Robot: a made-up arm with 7 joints.
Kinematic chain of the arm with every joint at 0, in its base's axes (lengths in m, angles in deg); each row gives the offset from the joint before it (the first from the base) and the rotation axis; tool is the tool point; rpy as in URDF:
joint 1: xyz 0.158 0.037 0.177 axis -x
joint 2: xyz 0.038 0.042 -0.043 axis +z
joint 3: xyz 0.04 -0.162 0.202 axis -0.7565 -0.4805 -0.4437
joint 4: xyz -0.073 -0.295 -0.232 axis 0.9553 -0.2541 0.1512
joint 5: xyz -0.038 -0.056 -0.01 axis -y
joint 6: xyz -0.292 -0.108 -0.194 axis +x
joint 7: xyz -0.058 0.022 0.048 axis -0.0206 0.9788 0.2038
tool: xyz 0.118 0.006 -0.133 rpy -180 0 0
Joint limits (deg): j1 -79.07..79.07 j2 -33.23..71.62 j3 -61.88..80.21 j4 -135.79..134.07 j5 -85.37..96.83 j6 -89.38..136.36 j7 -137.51..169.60
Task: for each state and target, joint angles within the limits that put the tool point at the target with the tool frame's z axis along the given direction. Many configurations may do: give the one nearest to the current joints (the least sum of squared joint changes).
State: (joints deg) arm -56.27 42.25 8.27 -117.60 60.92 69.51 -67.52
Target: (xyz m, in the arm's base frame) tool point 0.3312 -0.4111 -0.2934 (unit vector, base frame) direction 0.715 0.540 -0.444
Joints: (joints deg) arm -64.05 26.56 14.00 -103.11 53.62 61.55 -30.41
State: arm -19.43 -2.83 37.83 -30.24 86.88 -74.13 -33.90
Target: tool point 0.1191 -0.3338 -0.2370 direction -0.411 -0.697 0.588
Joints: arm -27.37 -21.50 8.30 8.22 96.83 -82.90 -64.66
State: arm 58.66 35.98 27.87 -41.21 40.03 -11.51 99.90
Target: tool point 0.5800 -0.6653 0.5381 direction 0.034 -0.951 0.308
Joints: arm 77.85 48.08 -13.23 -17.36 53.20 -12.56 65.58
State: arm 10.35 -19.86 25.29 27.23 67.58 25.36 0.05
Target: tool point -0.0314 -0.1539 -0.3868 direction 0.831 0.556 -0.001
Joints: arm -33.77 -22.33 12.34 11.10 48.08 49.90 -1.56
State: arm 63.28 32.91 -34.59 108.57 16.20 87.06 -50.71
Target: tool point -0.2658 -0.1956 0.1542 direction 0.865 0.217 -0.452
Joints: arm 79.07 14.39 -61.88 73.38 1.49 128.78 -85.08
